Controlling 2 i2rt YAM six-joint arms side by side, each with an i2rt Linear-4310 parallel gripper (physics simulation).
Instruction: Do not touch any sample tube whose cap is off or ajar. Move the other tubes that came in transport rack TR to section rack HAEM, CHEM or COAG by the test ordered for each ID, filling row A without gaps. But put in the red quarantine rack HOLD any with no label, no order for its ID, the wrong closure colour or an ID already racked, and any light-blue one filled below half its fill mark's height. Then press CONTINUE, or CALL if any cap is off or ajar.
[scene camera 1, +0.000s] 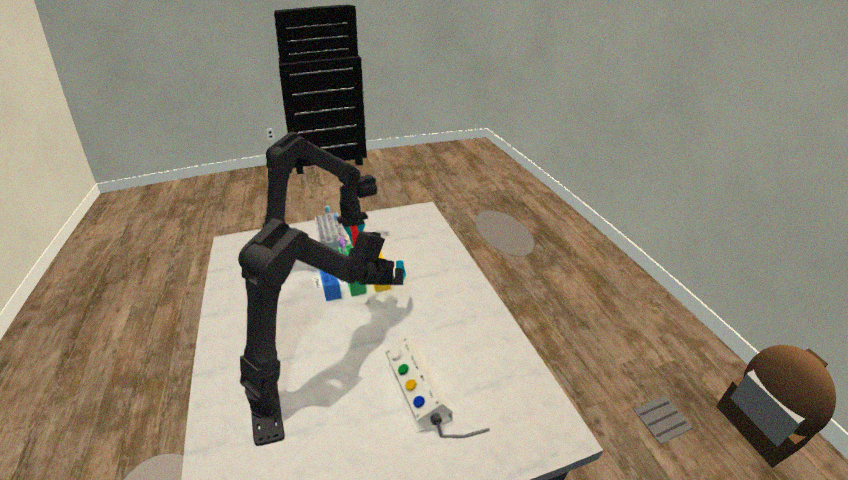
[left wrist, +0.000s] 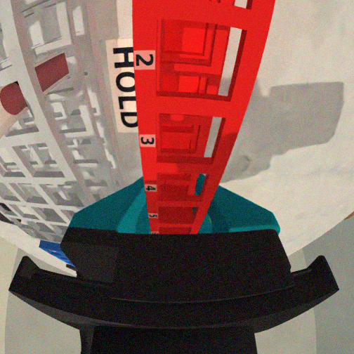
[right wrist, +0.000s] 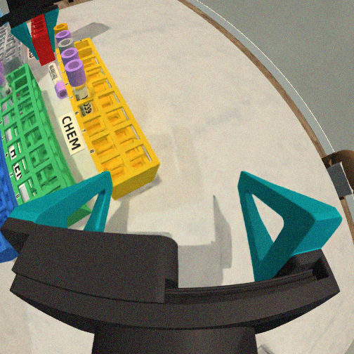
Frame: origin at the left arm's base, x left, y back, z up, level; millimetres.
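Seen in the pictures: right gripper, fingertip midpoint: (scene camera 1: 390, 274); right arm's base, origin of the base link: (scene camera 1: 266, 408).
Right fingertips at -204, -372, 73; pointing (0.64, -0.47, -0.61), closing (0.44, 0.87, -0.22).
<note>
Pixels of each thing's top centre, then the offset from my right fingertips to it, as dx, dy, dz.
- blue rack, middle of its top: (scene camera 1: 326, 266) +101, +188, -16
- button box, middle of its top: (scene camera 1: 416, 369) -380, -6, +11
My left gripper (scene camera 1: 354, 228) (left wrist: 173, 177) (right wrist: 45, 54) is shut on the red HOLD rack (left wrist: 145, 105) (right wrist: 41, 37), with its teal fingers on both sides. Part of the HOLD label (left wrist: 120, 85) shows beside the rack. My right gripper (right wrist: 174, 178) is open and empty, beyond the near end of the yellow CHEM rack (right wrist: 134, 176). That rack's row A holds several tubes with gold, purple and grey caps. A purple-capped tube (right wrist: 60, 90) lies beside it. A grey lattice rack (left wrist: 25, 127) stands left of the red rack, with a dark red cap (left wrist: 11, 97) seen through it.
A green rack (right wrist: 22, 105) and a blue rack (scene camera 1: 330, 288) stand beside the yellow one. The button box (scene camera 1: 423, 380) with white, green, yellow and blue buttons lies nearer the camera, its cable (scene camera 1: 464, 433) beside it. The right forearm crosses above the racks in the scene view.
</note>
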